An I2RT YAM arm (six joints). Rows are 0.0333 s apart.
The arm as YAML. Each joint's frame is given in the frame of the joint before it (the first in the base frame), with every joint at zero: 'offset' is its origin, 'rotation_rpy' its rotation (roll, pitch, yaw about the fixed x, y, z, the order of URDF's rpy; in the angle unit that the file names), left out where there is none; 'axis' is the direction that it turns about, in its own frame. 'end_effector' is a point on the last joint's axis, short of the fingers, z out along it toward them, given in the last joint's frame.
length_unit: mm
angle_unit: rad
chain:
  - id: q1
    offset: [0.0, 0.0, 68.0]
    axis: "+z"
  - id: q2
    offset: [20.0, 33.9, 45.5]
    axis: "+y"
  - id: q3
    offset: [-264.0, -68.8, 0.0]
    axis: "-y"
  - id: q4
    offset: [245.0, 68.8, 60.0]
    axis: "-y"
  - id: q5
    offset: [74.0, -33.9, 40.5]
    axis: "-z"
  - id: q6
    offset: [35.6, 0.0, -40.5]
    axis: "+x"
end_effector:
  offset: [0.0, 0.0, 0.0]
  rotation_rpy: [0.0, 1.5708, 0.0]
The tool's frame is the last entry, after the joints.
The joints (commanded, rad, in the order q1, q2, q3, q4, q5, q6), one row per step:
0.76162, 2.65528, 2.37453, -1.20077, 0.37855, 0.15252
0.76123, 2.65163, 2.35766, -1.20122, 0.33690, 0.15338
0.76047, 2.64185, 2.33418, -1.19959, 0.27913, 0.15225
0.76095, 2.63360, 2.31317, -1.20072, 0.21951, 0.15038
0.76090, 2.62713, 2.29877, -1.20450, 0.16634, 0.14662
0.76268, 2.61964, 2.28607, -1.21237, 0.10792, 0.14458
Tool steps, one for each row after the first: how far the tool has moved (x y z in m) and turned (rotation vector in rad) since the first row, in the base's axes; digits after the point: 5 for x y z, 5 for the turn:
-0.00229, -0.00054, -0.00312, 0.02087, 0.03836, 0.00224
-0.00533, -0.00127, -0.00501, 0.05397, 0.08704, 0.00670
-0.00892, -0.00150, -0.00692, 0.08705, 0.13845, 0.01241
-0.01182, -0.00174, -0.00784, 0.11670, 0.18404, 0.01846
-0.01567, -0.00133, -0.00776, 0.14963, 0.23399, 0.02421

